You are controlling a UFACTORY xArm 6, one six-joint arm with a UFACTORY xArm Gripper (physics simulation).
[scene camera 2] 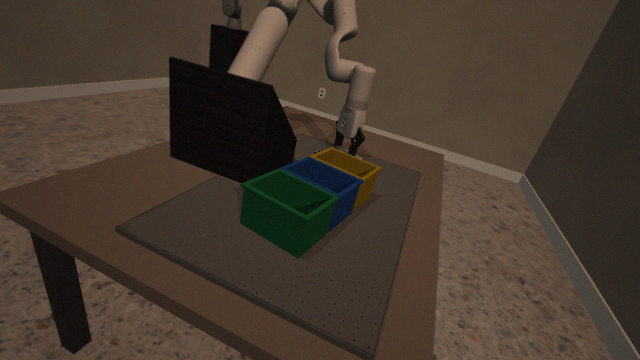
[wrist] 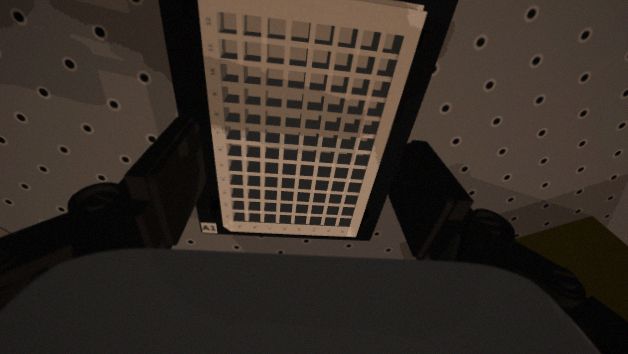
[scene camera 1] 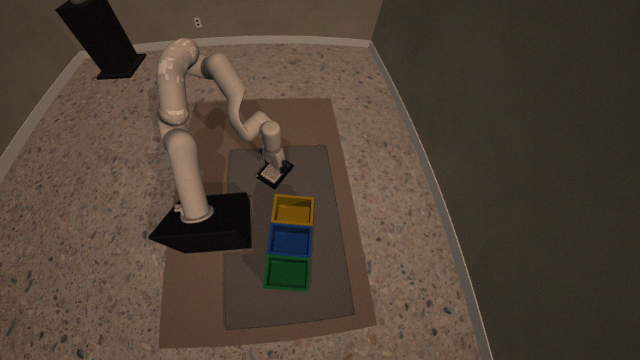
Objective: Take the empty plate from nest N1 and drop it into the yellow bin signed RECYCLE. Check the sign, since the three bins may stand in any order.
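Places are measured from the arm's base along level axes (x back, y up, z left), in centimetres.
Pixels of known places: gripper, fingertip midpoint: (scene camera 2: 344, 150) (wrist: 303, 159) (scene camera 1: 275, 167); arm's base, link origin: (scene camera 2: 233, 97) (scene camera 1: 197, 214).
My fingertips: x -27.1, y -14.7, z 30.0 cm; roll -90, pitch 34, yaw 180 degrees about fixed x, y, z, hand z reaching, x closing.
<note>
Ahead of a thing's pixels: the offset from my fingertips to its top centre. "*": to the spot under its first point. Level surfaces: height alone.
The pale plate with a grid of square wells {* dz -2.7, dx +1.3, dy -1.4 cm} (scene camera 1: 272, 173) (wrist: 298, 125) lies in the black nest (scene camera 1: 266, 182) (wrist: 182, 75), whose corner label reads A1 in the wrist view. My gripper (scene camera 1: 279, 166) (scene camera 2: 346, 146) (wrist: 303, 159) is open and empty, over the nest, with one finger towards each long side of the plate. Whether the fingertips are level with the plate's sides I cannot tell. The yellow bin {dz -36.7, dx -8.0, dy +5.9 cm} (scene camera 1: 294, 213) (scene camera 2: 367, 190) (wrist: 575, 260) is the bin nearest the nest. No RECYCLE sign and no N1 mark can be read in these views.
The blue bin (scene camera 1: 290, 241) (scene camera 2: 345, 210) adjoins the yellow one, and the green bin (scene camera 1: 287, 273) (scene camera 2: 285, 220) adjoins the blue one. All stand on the grey perforated board {dy -4.0 cm} (scene camera 1: 250, 310) (scene camera 2: 250, 270). The black block (scene camera 1: 220, 237) (scene camera 2: 220, 120) at the arm's base stands beside the board.
</note>
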